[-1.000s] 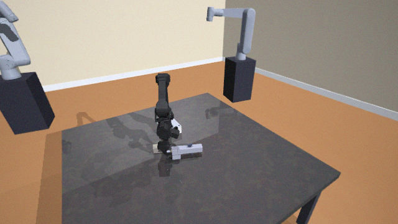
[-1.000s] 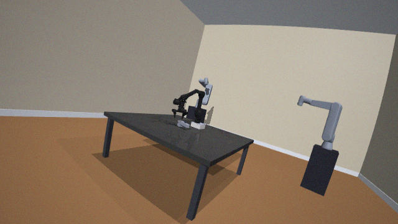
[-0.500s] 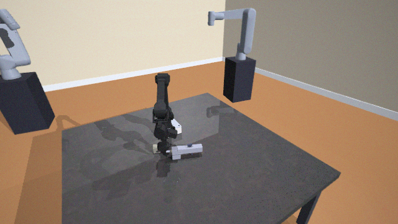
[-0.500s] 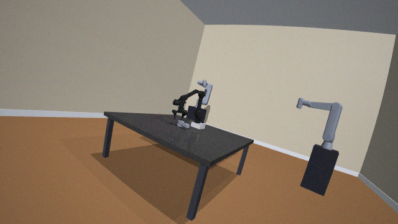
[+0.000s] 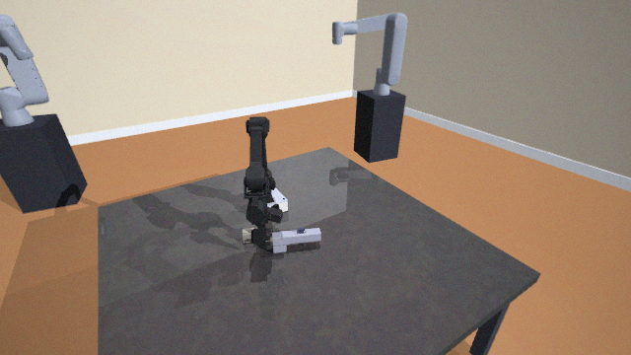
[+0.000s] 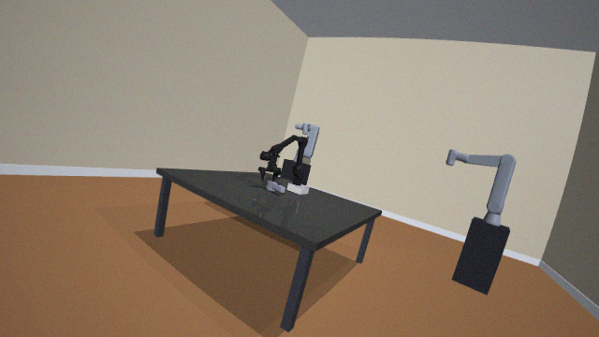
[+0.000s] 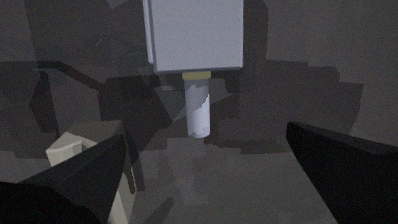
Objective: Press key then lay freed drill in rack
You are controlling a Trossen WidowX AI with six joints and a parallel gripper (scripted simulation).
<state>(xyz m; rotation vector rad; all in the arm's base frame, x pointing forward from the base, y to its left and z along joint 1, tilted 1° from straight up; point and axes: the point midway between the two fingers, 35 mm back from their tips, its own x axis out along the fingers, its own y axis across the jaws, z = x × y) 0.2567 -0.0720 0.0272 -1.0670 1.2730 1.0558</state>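
My gripper tip is now 60 mm to the right of the drill and 10 mm short of it. From my gripper tip the other things lie so: small key: 150 mm to the left, 20 mm ahead; then rack: 90 mm behind, 30 mm to the right, 30 mm below; then grey housing block: 120 mm to the left, 20 mm ahead, 10 mm below.
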